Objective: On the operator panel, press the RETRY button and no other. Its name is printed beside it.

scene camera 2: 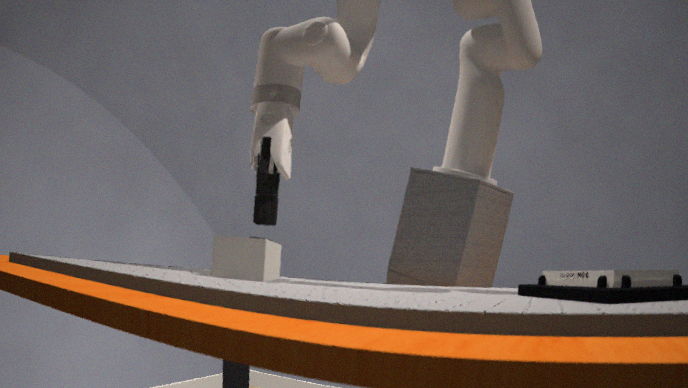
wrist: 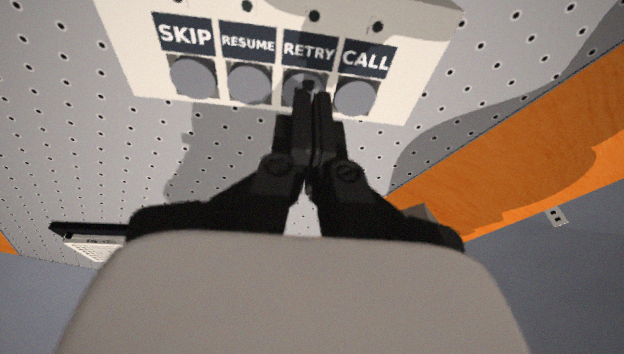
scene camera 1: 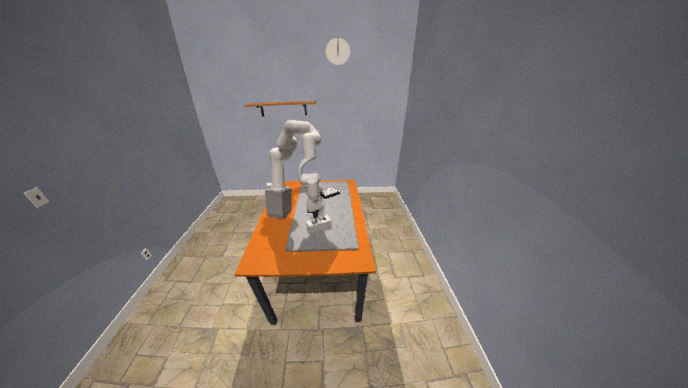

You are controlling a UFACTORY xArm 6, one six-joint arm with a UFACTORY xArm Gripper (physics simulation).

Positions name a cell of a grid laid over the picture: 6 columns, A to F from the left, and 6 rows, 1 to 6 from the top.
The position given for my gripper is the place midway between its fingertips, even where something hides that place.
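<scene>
Operator panel (scene camera 2: C5), (wrist: D1). My gripper (scene camera 2: C4), (wrist: C2).
</scene>
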